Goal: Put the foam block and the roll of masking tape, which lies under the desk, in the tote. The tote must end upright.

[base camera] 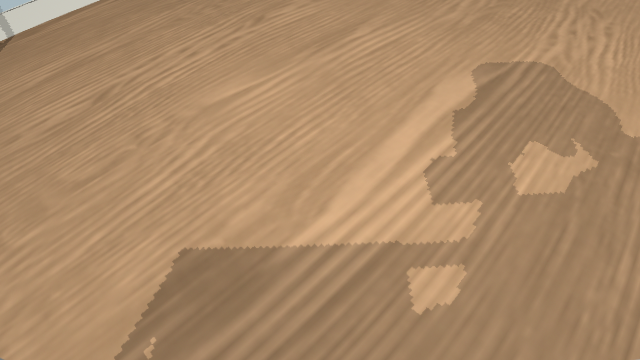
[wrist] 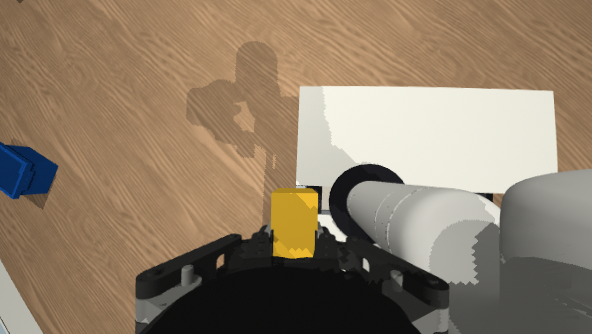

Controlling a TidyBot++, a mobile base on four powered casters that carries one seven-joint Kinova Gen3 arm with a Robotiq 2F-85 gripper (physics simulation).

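Note:
My gripper is shut on the yellow foam block at the lower middle of the wrist view, high above the floor. The gripper's fingers press on the block's left and right sides. A blue object, which looks like the tote, is partly in view at the left edge of the wrist view; its inside cannot be made out. The masking tape does not show in either view. The gripper and the block do not show in the base camera view, where the arm's shadow falls on the floor.
The robot's white base top is at the right of the wrist view, with the grey arm rising from it. A pale strip crosses the lower left corner. A pale edge shows at the base view's upper left, above the wooden floor.

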